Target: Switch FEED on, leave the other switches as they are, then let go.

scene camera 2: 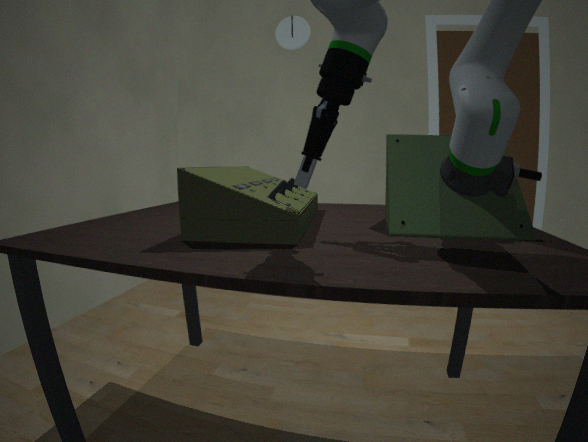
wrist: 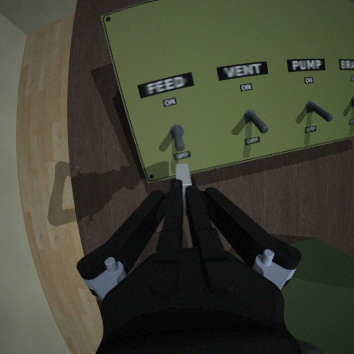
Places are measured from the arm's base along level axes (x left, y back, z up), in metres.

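Pixels of known places: gripper, between the fingertips: [scene camera 2: 300,186] [wrist: 181,172]; arm's base, origin of its link: [scene camera 2: 467,174].
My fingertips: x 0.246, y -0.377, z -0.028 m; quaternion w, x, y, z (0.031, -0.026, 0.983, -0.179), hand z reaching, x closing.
Note:
For each thing: its top centre in the pictures, then the offset to it from my fingertips. Level surfaces: height alone.
- VENT lever, centre of its top: [wrist: 262,118] dz +0.015, dx -0.110, dy -0.077 m
- PUMP lever, centre of its top: [wrist: 328,107] dz +0.015, dx -0.226, dy -0.105 m
- dark table, height of its surface: dz -0.113 m
The sloped green switch box [scene camera 2: 240,215] [wrist: 200,40] stands on the table. Its FEED lever [wrist: 178,137] points down toward the OFF label in the wrist view. The VENT lever [wrist: 257,121] and the PUMP lever [wrist: 320,111] also lean to the OFF side. The BRA... lever [wrist: 351,102] is cut off at the view's right edge, so its position cannot be told. My gripper [scene camera 2: 303,180] [wrist: 181,172] is shut with nothing between its fingers. Its tips are just below the FEED lever's OFF label in the wrist view, at the panel's lower edge; contact cannot be told.
A green panel block [scene camera 2: 412,185] stands on the dark table [scene camera 2: 350,270], to the right of the switch box in the scene view. The arm's base side is in front of that block. A door and a round clock [scene camera 2: 293,33] are at the back wall.

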